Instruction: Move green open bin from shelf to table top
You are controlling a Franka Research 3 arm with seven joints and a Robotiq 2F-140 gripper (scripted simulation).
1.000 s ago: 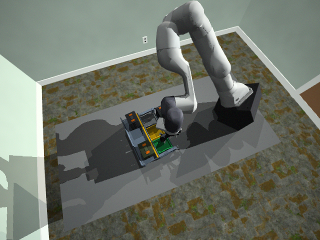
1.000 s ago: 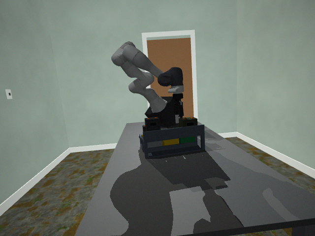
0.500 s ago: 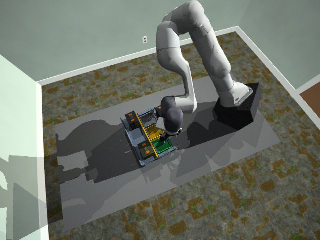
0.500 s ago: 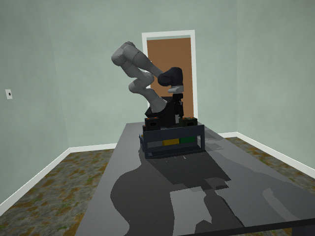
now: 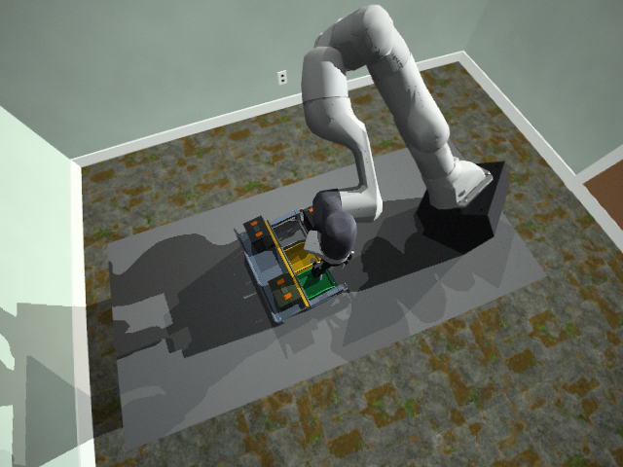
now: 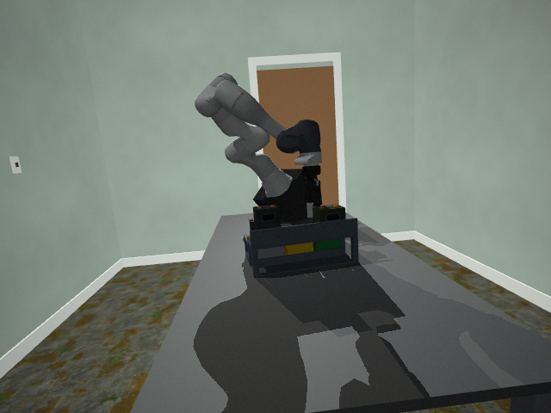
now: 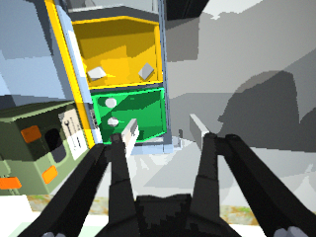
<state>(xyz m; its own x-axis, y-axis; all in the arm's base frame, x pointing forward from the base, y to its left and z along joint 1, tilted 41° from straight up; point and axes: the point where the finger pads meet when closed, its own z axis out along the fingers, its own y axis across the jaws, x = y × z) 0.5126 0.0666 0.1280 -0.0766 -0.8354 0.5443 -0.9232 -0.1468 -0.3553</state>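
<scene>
The green open bin is 10 cm below my hand, 8 cm ahead of it and 1 cm to the right of it. Also, from my hand: yellow rail: 13 cm to the right, 12 cm ahead, 3 cm below; yellow bin: 12 cm to the right, 10 cm below, 7 cm ahead.
</scene>
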